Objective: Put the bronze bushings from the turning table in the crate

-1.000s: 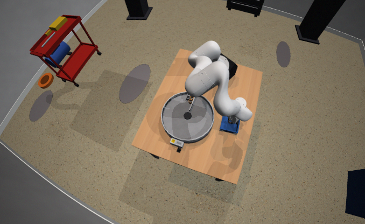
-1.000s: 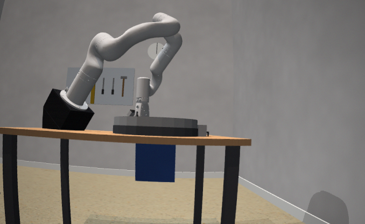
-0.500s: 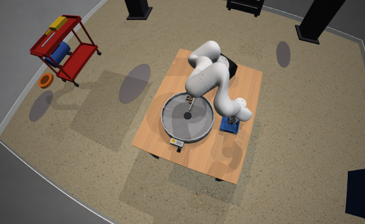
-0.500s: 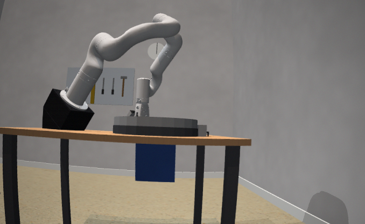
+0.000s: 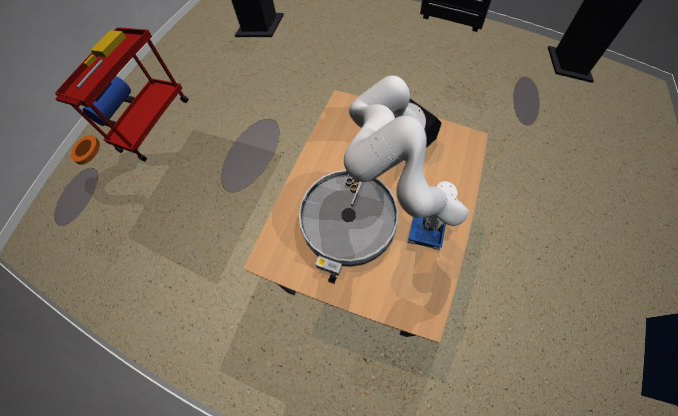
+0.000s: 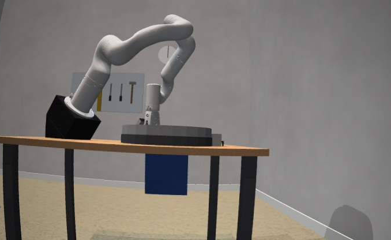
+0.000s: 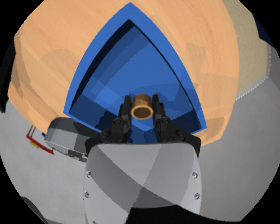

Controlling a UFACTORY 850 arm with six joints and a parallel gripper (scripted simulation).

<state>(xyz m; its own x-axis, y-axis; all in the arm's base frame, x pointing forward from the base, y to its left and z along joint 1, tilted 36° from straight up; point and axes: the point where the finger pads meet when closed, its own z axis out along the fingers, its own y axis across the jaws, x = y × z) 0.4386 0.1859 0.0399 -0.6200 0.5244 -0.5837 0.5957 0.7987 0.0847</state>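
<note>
Now: hand 1 cm above the blue crate. From my hand the other things lie so: grey turning table 35 cm to the right, 3 cm ahead, 2 cm above.
</note>
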